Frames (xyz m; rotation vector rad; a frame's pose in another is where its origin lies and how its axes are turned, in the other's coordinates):
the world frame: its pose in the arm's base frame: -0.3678 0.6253 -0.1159 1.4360 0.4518 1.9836
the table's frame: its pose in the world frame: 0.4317 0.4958 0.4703 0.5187 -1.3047 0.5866
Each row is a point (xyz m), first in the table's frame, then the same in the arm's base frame.
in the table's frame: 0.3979 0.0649 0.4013
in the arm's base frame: 0.3826 0.4084 0.5179
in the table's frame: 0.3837 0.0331 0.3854
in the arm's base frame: 0.3643 0.4414 0.5244
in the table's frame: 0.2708 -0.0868 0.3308
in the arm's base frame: 0.2475 0.5692 0.5139
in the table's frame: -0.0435 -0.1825 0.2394
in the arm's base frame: -0.0618 0.6860 0.4306
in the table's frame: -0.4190 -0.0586 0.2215
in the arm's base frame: -0.3998 0.5855 0.2507
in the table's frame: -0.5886 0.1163 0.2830
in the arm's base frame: -0.5242 0.4196 0.1088
